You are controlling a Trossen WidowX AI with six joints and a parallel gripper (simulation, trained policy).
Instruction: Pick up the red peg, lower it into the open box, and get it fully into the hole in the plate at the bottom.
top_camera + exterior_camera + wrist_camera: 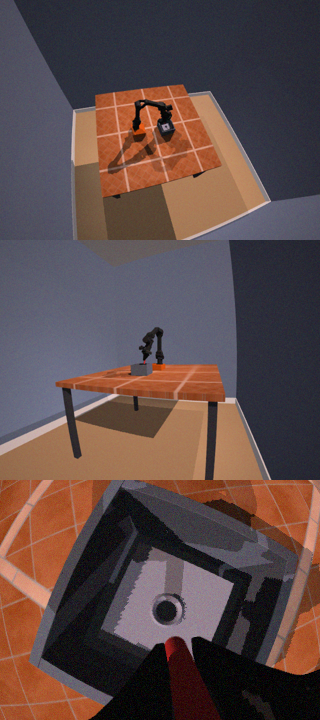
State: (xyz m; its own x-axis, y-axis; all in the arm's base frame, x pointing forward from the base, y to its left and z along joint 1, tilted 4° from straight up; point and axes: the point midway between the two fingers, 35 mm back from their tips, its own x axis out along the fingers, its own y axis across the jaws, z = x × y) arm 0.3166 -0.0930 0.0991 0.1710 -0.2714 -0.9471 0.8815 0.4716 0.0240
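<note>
Right now my gripper tip is 10 mm past the red peg, 10 mm to the right of it and 10 mm below it. Also, from my gripper tip: pale plate 10 mm ahead, 20 mm to the right, 80 mm below; then grey box 10 mm ahead, 20 mm to the right, 100 mm below.
</note>
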